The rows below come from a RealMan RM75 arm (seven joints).
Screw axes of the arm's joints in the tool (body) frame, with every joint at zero. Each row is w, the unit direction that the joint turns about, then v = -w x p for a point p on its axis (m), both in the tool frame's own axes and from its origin. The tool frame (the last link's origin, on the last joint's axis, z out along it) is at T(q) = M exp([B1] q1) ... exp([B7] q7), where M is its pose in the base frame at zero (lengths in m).
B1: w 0 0 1 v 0.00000 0.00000 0.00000
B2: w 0 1 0 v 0.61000 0.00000 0.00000
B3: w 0 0 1 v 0.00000 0.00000 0.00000
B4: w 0 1 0 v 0.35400 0.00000 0.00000
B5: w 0 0 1 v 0.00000 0.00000 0.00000
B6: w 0 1 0 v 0.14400 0.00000 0.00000
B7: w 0 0 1 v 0.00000 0.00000 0.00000
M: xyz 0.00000 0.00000 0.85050 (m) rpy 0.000 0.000 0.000 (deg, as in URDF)
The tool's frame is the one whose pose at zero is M.
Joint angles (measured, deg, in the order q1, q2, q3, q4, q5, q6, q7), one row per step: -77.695 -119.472 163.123 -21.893 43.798 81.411 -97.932; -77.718 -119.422 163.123 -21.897 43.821 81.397 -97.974; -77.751 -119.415 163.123 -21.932 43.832 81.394 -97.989; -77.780 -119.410 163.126 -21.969 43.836 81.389 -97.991; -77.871 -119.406 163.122 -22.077 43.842 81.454 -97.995; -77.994 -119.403 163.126 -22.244 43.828 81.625 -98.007; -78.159 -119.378 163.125 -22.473 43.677 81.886 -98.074; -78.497 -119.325 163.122 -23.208 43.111 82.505 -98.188; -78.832 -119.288 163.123 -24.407 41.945 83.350 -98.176; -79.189 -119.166 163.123 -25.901 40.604 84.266 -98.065; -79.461 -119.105 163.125 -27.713 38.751 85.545 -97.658; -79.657 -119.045 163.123 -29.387 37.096 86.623 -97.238; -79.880 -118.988 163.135 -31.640 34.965 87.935 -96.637; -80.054 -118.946 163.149 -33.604 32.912 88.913 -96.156; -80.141 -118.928 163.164 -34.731 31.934 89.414 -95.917
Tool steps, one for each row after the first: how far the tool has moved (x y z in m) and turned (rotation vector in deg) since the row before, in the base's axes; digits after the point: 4 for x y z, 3 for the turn. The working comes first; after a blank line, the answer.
Tool pose at each row, in the base's axes (x y z in m, rotation vector in deg; the steps are taken from these numbers as rounded here): -0.1801 0.3956 -0.0424 168.865 33.049 -43.812; -0.1801 0.3960 -0.0420 168.923 33.101 -43.871; -0.1800 0.3962 -0.0418 168.966 33.108 -43.909; -0.1798 0.3964 -0.0416 169.010 33.100 -43.941; -0.1794 0.3967 -0.0412 169.062 33.088 -43.982; -0.1787 0.3970 -0.0406 169.069 33.116 -43.999; -0.1775 0.3975 -0.0398 169.121 33.299 -43.822; -0.1748 0.3990 -0.0374 169.419 33.959 -43.158; -0.1715 0.4010 -0.0341 170.028 35.010 -41.698; -0.1680 0.4038 -0.0293 170.927 36.176 -40.035; -0.1641 0.4061 -0.0243 171.833 37.315 -37.517; -0.1610 0.4083 -0.0194 -171.969 -38.064 35.082; -0.1573 0.4113 -0.0128 -171.475 -38.670 31.827; -0.1537 0.4142 -0.0071 -170.861 -39.026 28.681; -0.1521 0.4158 -0.0036 -170.392 -39.194 27.196

0.0000 0.0004 0.0004 0.076 0.042 0.005; 0.0001 0.0002 0.0002 0.046 0.026 -0.014; 0.0002 0.0002 0.0002 0.041 0.021 -0.022; 0.0004 0.0003 0.0004 0.048 0.027 -0.028; 0.0007 0.0003 0.0006 0.018 0.013 0.012; 0.0012 0.0005 0.0008 0.089 -0.107 0.098; 0.0027 0.0015 0.0024 0.419 -0.400 0.316; 0.0033 0.0020 0.0033 0.758 -0.893 0.478; 0.0035 0.0028 0.0048 1.059 -0.999 0.447; 0.0039 0.0023 0.0050 1.016 -1.543 0.463; 0.0031 0.0022 0.0049 1.009 -1.375 0.314; 0.0037 0.0030 0.0066 1.429 -1.738 0.246; 0.0036 0.0029 0.0057 1.482 -1.655 0.097; 0.0016 0.0016 0.0035 0.851 -0.737 0.048
